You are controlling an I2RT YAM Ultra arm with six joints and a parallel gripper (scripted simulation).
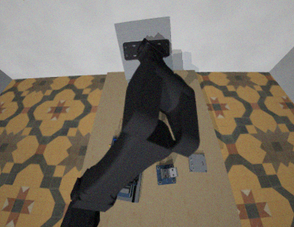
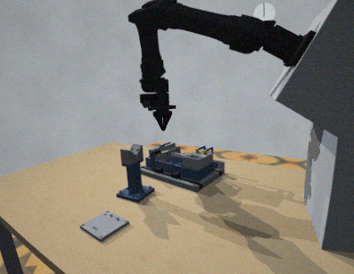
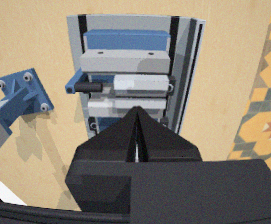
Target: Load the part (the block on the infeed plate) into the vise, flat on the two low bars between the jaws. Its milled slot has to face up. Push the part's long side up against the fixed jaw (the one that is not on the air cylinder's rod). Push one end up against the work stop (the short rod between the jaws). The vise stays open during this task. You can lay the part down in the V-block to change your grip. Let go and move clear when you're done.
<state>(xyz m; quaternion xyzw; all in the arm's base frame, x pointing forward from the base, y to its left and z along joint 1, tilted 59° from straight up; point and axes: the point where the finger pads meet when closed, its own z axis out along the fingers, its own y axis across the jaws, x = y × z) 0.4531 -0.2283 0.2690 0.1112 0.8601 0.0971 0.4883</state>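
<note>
My gripper is now 10 mm past the part and 70 mm above it. Also, from my hand: fixed jaw: 20 mm ahead, 10 mm to the left, 100 mm below; then moving jaw: 40 mm behind, 20 mm to the left, 100 mm below; then work stop: 60 mm to the left, 80 mm below.
</note>
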